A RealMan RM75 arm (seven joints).
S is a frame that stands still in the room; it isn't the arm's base.
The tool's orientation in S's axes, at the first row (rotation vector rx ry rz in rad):
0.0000 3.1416 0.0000
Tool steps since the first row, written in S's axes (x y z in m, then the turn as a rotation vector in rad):
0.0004 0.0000 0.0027 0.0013 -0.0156 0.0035
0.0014 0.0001 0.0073 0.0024 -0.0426 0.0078
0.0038 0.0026 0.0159 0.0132 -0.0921 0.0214
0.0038 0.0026 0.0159 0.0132 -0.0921 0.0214
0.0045 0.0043 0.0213 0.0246 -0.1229 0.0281
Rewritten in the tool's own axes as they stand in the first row. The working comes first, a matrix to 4 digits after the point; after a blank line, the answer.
The tool's axes in the first row as the columns of a matrix, in S's axes (used below as rounded here):
-1.0000 0.0000 0.0000
0.0000 1.0000 0.0000
0.0000 0.0000 -1.0000

-0.0004 0.0000 -0.0027 -0.0013 -0.0156 -0.0035
-0.0014 0.0001 -0.0073 -0.0024 -0.0426 -0.0078
-0.0038 0.0026 -0.0159 -0.0132 -0.0921 -0.0214
-0.0038 0.0026 -0.0159 -0.0132 -0.0921 -0.0214
-0.0045 0.0043 -0.0213 -0.0246 -0.1229 -0.0281

